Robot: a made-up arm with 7 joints. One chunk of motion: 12 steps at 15 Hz.
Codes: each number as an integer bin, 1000 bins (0 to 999) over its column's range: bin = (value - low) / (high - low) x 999, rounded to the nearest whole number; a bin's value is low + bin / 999 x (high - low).
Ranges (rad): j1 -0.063..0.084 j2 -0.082..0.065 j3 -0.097..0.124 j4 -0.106..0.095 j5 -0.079..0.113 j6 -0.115..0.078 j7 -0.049..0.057
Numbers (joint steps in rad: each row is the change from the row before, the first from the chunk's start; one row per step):
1: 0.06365 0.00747 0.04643 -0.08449 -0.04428 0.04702 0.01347
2: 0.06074 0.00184 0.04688 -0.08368 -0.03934 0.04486 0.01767
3: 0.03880 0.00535 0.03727 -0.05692 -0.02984 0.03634 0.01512
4: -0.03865 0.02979 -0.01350 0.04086 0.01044 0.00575 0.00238
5: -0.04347 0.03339 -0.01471 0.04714 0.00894 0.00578 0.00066
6: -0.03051 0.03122 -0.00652 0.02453 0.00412 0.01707 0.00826
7: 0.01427 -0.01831 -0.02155 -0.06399 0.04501 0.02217 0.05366
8: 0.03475 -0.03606 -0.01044 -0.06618 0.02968 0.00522 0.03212
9: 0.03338 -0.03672 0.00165 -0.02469 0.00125 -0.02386 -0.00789
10: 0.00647 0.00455 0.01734 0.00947 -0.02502 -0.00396 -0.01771
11: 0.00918 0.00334 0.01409 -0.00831 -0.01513 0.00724 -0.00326
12: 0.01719 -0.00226 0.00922 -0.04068 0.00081 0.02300 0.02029
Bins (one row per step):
1: 861 608 648 107 181 839 589
2: 841 570 650 111 206 827 628
3: 692 594 607 244 256 783 604
4: 165 760 377 730 465 625 484
5: 133 784 372 761 458 625 468
6: 221 769 409 649 432 684 540
7: 525 433 341 209 645 710 968
8: 664 312 391 198 565 622 765
9: 655 308 446 404 418 472 387
10: 472 588 517 574 281 575 295
11: 491 580 502 486 332 633 431
12: 545 542 480 325 415 714 653

